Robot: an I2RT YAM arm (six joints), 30 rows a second.
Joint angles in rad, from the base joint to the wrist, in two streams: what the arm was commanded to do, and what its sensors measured. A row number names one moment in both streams.
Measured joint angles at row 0:
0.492 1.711 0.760 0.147 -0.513 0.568
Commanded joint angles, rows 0 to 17:
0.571 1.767 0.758 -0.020 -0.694 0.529
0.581 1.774 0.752 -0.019 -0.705 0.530
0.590 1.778 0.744 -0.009 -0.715 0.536
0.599 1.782 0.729 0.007 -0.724 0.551
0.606 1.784 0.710 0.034 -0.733 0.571
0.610 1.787 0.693 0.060 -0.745 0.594
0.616 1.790 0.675 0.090 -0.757 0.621
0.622 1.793 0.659 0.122 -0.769 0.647
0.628 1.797 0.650 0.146 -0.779 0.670
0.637 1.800 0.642 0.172 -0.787 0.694
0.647 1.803 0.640 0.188 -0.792 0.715
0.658 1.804 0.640 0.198 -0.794 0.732
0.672 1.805 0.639 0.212 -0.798 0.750
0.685 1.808 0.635 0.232 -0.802 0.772
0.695 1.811 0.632 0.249 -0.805 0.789
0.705 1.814 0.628 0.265 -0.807 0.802
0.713 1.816 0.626 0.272 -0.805 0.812
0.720 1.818 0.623 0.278 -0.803 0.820
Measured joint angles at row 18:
0.521 1.742 0.679 0.396 -0.468 0.724
